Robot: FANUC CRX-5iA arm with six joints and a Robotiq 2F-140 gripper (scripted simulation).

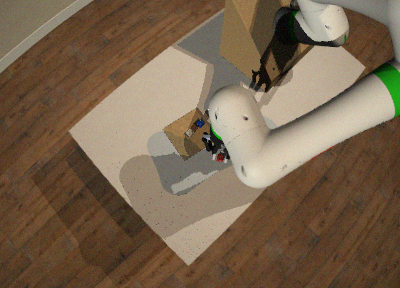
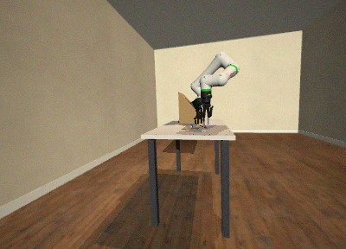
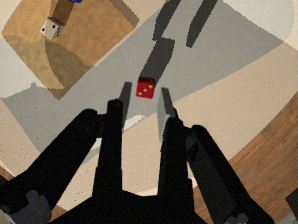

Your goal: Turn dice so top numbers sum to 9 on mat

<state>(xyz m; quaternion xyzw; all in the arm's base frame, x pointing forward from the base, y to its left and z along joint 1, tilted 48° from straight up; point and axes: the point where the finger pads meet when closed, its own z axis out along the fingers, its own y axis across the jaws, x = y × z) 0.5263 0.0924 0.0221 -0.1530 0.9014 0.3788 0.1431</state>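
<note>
My gripper is now 50 mm above the red die. The rest, counted from my hand: white die (140 mm to the right, 50 mm below, 10 mm behind); then mat (140 mm to the right, 60 mm below, 10 mm behind); then blue die (130 mm to the right, 60 mm behind, 50 mm below).
</note>
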